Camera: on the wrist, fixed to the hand. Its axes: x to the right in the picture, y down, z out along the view.
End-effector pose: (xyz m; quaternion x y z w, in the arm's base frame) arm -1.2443 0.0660 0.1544 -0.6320 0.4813 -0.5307 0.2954
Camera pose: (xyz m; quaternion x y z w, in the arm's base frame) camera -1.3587 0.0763 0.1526 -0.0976 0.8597 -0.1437 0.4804
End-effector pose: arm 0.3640 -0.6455 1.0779 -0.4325 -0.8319 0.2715 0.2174
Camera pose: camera 0.4526 -0.6074 1.1403 0.9308 0.2875 -0.2223 0.0388
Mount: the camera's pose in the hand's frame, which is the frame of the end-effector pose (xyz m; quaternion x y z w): -0.0072 0.0316 -0.1102 -0.1123 0.0618 0.7088 0.6936
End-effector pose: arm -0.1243 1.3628 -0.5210 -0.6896 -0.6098 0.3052 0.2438
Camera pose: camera -0.0238 1.3553 -0.4659 0.9568 -0.0466 -0.2734 0.0870
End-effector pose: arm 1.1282 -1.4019 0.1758 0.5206 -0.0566 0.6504 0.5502
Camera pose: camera 1.0349 -1.3476 0.1365 -0.2190 0.4473 -0.8670 0.0174
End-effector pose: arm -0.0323 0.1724 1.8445 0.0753 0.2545 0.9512 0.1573
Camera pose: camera -0.0584 0.0933 1.7654 -0.1562 -0.0261 -0.8045 0.5724
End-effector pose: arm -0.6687 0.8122 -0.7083 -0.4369 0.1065 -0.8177 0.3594
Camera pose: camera -0.7376 0.7790 -0.7940 -0.2174 0.4976 -0.3275 0.7732
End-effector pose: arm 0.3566 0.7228 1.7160 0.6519 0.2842 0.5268 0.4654
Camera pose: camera 0.2459 0.7377 1.7429 0.5688 -0.2954 0.7676 0.0051
